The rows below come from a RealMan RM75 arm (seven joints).
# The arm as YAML. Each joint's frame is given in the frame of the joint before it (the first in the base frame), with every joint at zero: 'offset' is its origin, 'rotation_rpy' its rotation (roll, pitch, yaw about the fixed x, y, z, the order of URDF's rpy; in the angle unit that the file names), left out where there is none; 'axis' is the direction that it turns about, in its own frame. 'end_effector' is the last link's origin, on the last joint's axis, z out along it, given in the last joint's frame.
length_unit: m
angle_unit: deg
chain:
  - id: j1
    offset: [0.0, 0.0, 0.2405]
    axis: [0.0, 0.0, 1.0]
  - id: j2
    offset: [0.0, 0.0, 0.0]
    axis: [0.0, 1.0, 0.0]
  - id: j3
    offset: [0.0, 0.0, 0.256]
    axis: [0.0, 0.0, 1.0]
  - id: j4
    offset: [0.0, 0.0, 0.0]
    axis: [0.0, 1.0, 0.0]
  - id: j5
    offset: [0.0, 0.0, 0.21]
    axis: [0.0, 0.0, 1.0]
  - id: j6
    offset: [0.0, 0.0, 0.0]
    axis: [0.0, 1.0, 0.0]
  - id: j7
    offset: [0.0, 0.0, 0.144]
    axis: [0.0, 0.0, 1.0]
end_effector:
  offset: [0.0, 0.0, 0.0]
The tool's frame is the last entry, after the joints.
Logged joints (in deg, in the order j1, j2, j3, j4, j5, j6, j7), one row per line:
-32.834, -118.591, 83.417, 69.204, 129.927, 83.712, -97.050
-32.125, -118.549, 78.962, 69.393, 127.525, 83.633, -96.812
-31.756, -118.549, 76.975, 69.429, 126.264, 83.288, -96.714
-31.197, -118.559, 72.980, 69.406, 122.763, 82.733, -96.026
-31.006, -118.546, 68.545, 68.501, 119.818, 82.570, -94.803
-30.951, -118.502, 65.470, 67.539, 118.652, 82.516, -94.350
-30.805, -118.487, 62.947, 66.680, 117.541, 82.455, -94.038
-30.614, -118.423, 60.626, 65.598, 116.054, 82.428, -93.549
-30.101, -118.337, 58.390, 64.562, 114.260, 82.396, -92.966
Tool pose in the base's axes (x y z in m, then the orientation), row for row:
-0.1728, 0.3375, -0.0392, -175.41, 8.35, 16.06
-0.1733, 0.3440, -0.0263, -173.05, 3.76, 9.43
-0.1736, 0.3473, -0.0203, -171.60, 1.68, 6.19
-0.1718, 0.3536, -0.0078, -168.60, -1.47, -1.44
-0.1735, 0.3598, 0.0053, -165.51, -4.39, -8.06
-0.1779, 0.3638, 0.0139, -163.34, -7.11, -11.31
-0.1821, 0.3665, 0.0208, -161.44, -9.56, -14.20
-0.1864, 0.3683, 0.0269, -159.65, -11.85, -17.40
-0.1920, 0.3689, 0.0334, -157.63, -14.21, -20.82
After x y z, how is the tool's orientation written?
As a rotation vector, in degrees.
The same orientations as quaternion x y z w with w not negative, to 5 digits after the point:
-0.99421, 0.04733, 0.09103, 0.03192
-0.99660, 0.02165, 0.05431, 0.05802
-0.99669, 0.00976, 0.03595, 0.07220
-0.99499, -0.00868, -0.00850, 0.09921
-0.99077, -0.02628, -0.04825, 0.12391
-0.98683, -0.04296, -0.06833, 0.14016
-0.98265, -0.05819, -0.08643, 0.15346
-0.97787, -0.07258, -0.10658, 0.16477
-0.97190, -0.08761, -0.12837, 0.17680

